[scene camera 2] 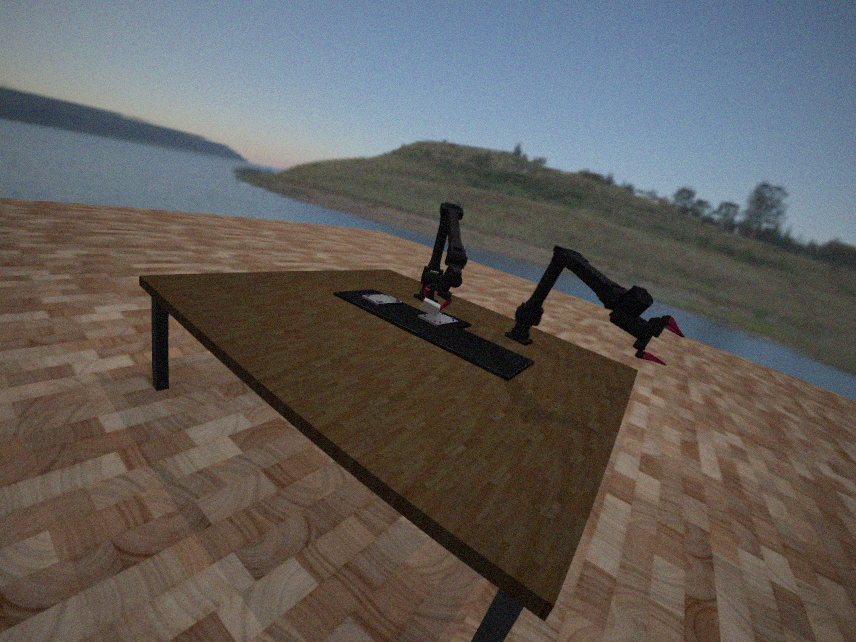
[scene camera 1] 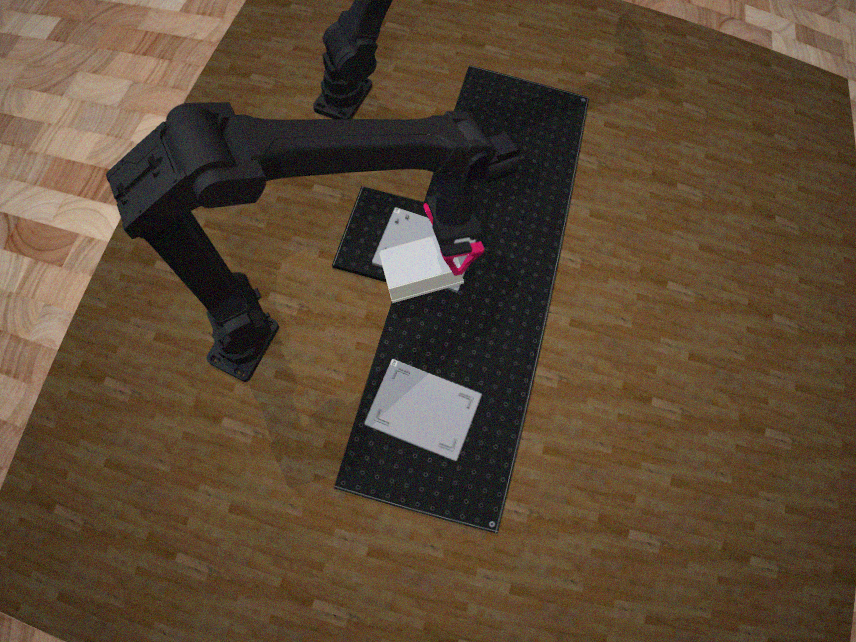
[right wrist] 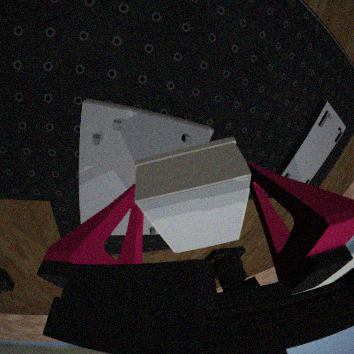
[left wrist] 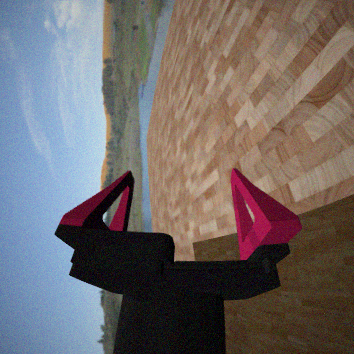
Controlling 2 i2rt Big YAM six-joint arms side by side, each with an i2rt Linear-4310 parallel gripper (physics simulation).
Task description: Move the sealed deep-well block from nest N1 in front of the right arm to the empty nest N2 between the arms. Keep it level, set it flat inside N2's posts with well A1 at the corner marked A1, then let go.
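Places are measured from the left arm's base along level axes (x left, y ahead, z down), in centimetres.
Where they show: left gripper, fingertip midpoint: (scene camera 2: 674, 351) (left wrist: 180, 173); right gripper, fingertip midpoint: (scene camera 2: 430, 307) (scene camera 1: 451, 256) (right wrist: 191, 179); left arm's base, link origin: (scene camera 2: 518, 339) (scene camera 1: 343, 98); right arm's base, link origin: (scene camera 1: 243, 343) (right wrist: 221, 256).
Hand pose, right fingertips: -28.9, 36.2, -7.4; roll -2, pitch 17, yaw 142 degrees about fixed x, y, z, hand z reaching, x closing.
Each offset is from my right fingertips to the top centre of the thing, as dx, dy, dz. Level surfaces: height alone.
The white sealed block {-3.4, -4.1, -2.3} (scene camera 1: 413, 261) (scene camera 2: 432, 305) (right wrist: 194, 172) is held between the pink fingers of my right gripper (scene camera 1: 443, 240) (right wrist: 191, 179), above nest N2. It looks turned against the nest's edges and tilted in scene camera 2. Nest N2 {+2.1, -5.4, +3.9} (scene camera 1: 403, 233) (scene camera 2: 442, 319) (right wrist: 102, 155) is a pale plate with small posts, partly hidden by the block. Nest N1 {-25.2, +6.2, +4.3} (scene camera 1: 423, 409) (scene camera 2: 380, 299) (right wrist: 314, 142) is a pale plate with corner marks and no block. Well A1 cannot be made out. My left gripper (scene camera 2: 674, 350) (left wrist: 180, 173) is open and empty, away from the nests.
A long black perforated mat {dz +6.1} (scene camera 1: 477, 345) (scene camera 2: 477, 352) lies under both nests, with a smaller black panel {dz +6.1} (scene camera 1: 356, 241) beside it at N2. The wooden table {dz +7.3} (scene camera 1: 656, 345) (scene camera 2: 387, 414) surrounds them. The right arm reaches across above the mat from the left in scene camera 1.
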